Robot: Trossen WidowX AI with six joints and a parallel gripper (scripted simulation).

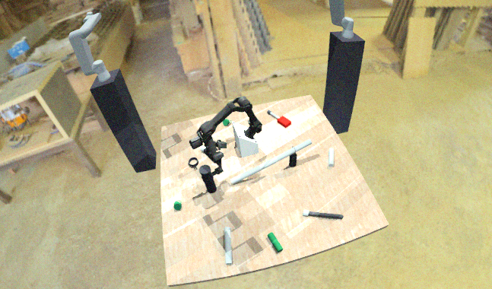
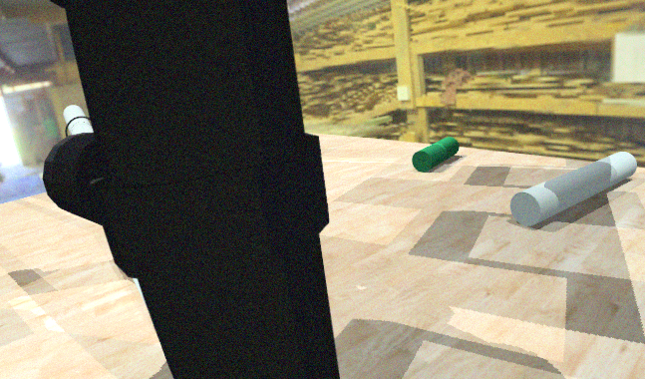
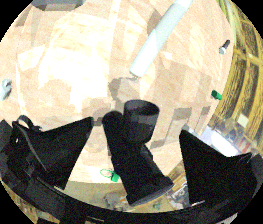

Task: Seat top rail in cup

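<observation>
My gripper tip is 2 cm short of the dark rail-end cup, 2 cm above it and 1 cm to the left of it. The rest, counted from my gripper tip: dark loop-cap post (46 cm to the left, 5 cm below, 1 cm behind); then green cylinder (50 cm ahead, 21 cm to the left, 14 cm below).
</observation>
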